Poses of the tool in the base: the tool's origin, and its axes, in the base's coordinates. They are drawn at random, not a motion.
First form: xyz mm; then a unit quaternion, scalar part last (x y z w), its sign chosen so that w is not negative.
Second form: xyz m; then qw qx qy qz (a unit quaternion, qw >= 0). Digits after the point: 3 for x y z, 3 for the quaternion.
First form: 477 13 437 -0.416 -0.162 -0.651 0.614
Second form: 0.477 0.013 0.437 0.614 -0.416 -0.162 -0.651
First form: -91 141 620 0.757 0.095 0.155 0.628
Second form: -0.091 0.141 0.620 0.628 0.757 0.095 0.155
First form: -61 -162 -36 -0.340 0.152 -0.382 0.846
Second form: -0.061 -0.162 -0.036 0.846 -0.340 0.152 -0.382
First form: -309 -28 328 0.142 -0.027 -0.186 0.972
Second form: -0.309 -0.028 0.328 0.972 0.142 -0.027 -0.186
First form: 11 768 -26 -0.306 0.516 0.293 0.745
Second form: 0.011 0.768 -0.026 0.745 -0.306 0.516 0.293
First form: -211 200 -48 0.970 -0.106 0.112 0.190
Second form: -0.211 0.200 -0.048 0.190 0.970 -0.106 0.112
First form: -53 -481 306 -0.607 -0.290 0.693 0.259
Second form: -0.053 -0.481 0.306 0.259 -0.607 -0.290 0.693
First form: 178 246 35 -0.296 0.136 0.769 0.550
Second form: 0.178 0.246 0.035 0.550 -0.296 0.136 0.769
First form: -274 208 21 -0.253 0.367 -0.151 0.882
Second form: -0.274 0.208 0.021 0.882 -0.253 0.367 -0.151
